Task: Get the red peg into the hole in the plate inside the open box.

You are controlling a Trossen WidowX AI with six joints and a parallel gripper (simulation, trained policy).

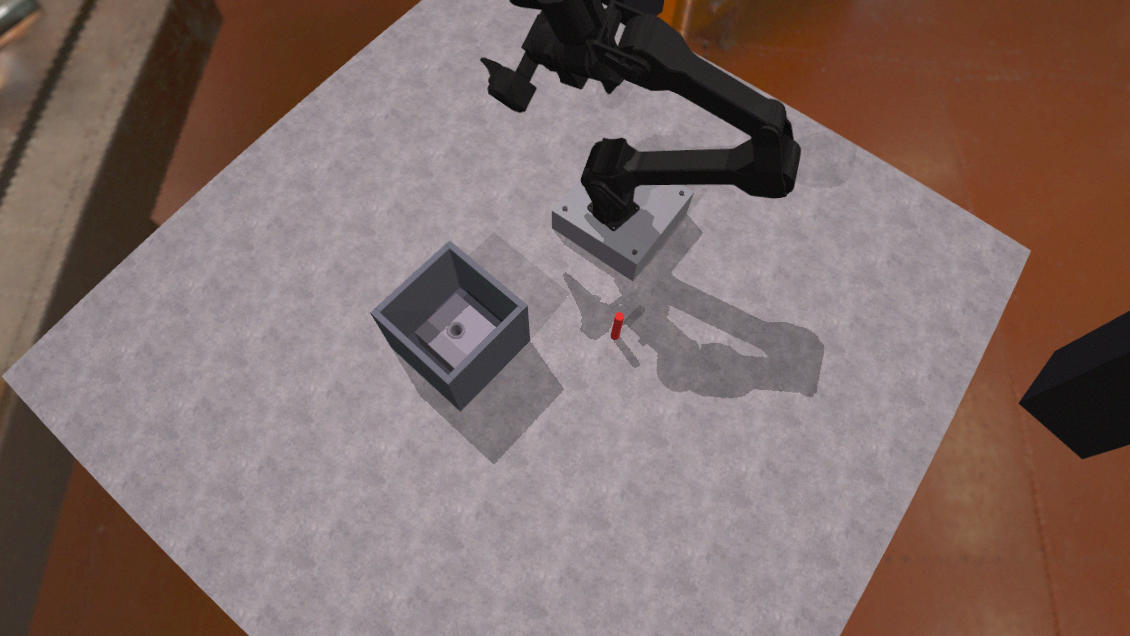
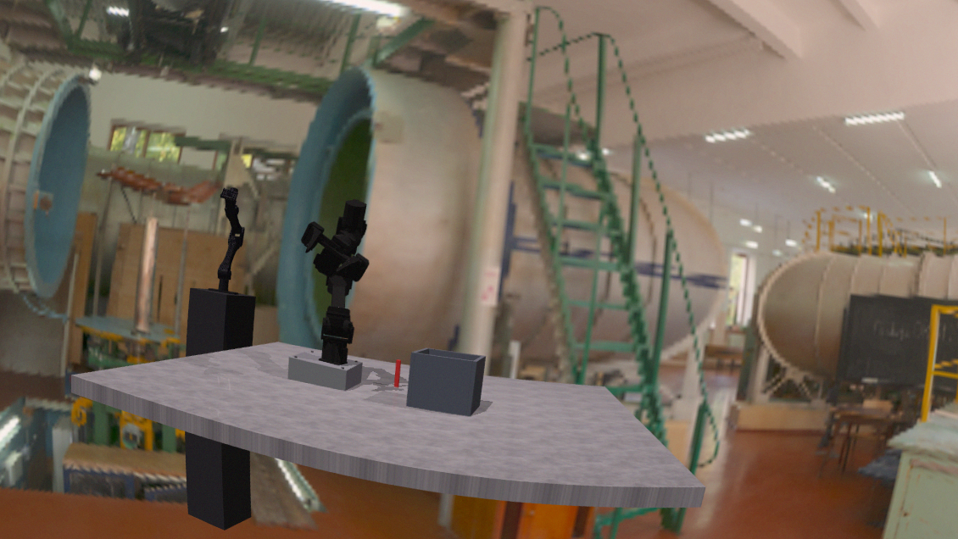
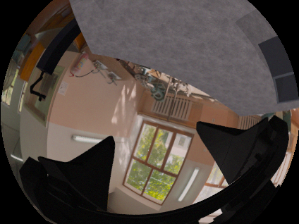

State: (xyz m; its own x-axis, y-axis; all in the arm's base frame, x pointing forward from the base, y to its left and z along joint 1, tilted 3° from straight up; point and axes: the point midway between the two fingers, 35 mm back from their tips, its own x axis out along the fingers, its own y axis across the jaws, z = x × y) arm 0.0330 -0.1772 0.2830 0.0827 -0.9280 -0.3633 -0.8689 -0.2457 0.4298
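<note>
The red peg lies 360 mm to the left of my gripper tip, 280 mm below it and 90 mm ahead of it. The rest, counted from my gripper tip: plate (290 mm ahead, 280 mm below, 200 mm to the left).
</note>
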